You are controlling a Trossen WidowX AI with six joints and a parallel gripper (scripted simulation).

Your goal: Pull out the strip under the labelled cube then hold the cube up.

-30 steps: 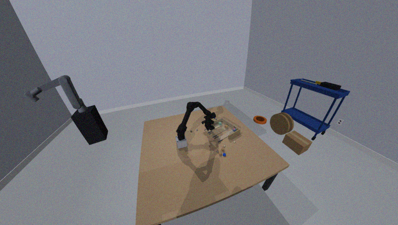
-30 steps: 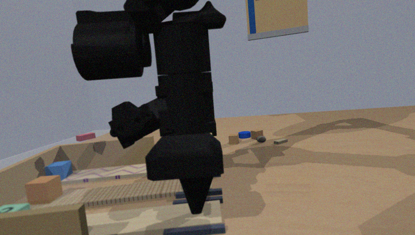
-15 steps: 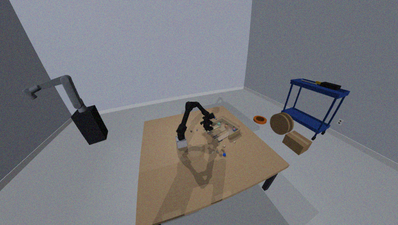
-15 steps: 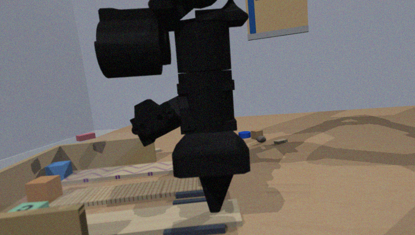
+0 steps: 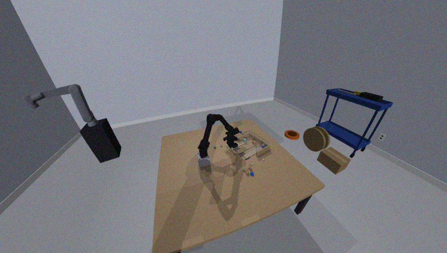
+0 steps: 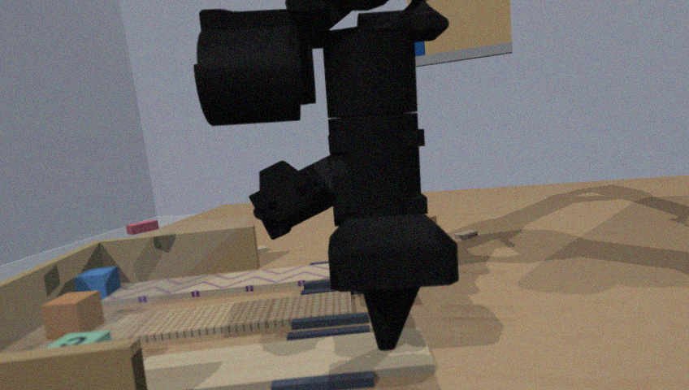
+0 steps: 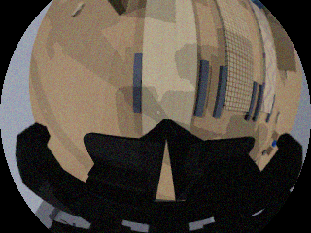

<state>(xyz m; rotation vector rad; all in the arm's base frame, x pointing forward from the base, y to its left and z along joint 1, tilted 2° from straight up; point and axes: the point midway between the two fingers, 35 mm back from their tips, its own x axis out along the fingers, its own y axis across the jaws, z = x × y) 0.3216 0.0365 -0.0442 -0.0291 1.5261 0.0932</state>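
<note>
Now: gripper tip 200 mm short of the green cube labelled c, 20 mm to the right of it and 10 mm below it. Round my gripper tip: red block: 270 mm ahead, 210 mm to the right, 60 mm above.
</note>
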